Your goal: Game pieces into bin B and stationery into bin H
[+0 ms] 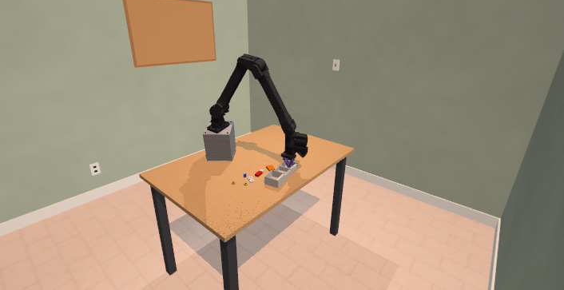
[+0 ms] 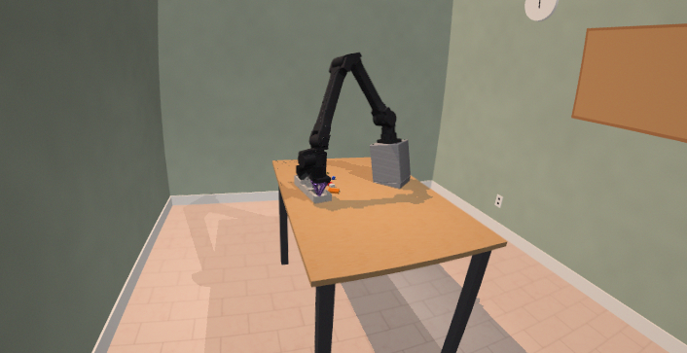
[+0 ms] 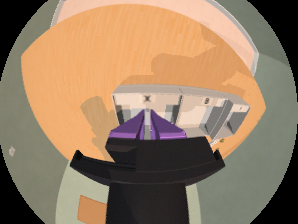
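Now: the orange block 100 mm behind my hand, 50 mm to the right of it and 20 mm below it. The rest, counted from my hand: red piece (120 mm behind, 130 mm to the right, 20 mm below); white domino (130 mm behind, 210 mm to the right, 20 mm below); grey bin row (80 mm to the right).
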